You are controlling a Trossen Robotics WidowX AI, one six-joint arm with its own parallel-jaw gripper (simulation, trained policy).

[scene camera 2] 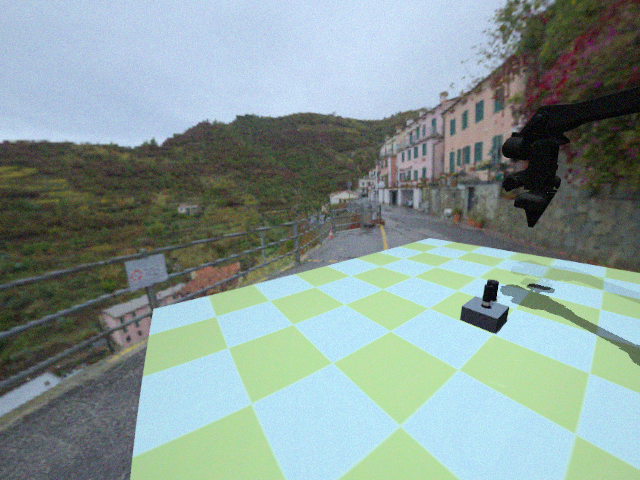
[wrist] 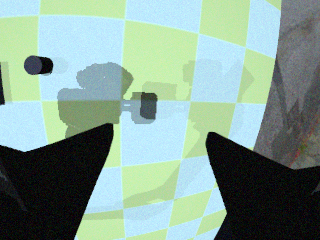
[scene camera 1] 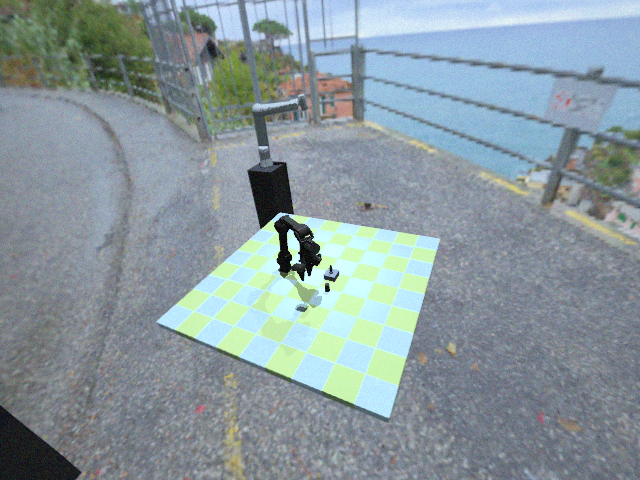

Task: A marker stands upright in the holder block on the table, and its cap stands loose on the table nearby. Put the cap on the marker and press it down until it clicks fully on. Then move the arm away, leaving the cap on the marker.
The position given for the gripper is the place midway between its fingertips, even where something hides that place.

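You can see the gripper [scene camera 2: 534,221] here, and it's visible in the wrist view [wrist: 161,134] too.
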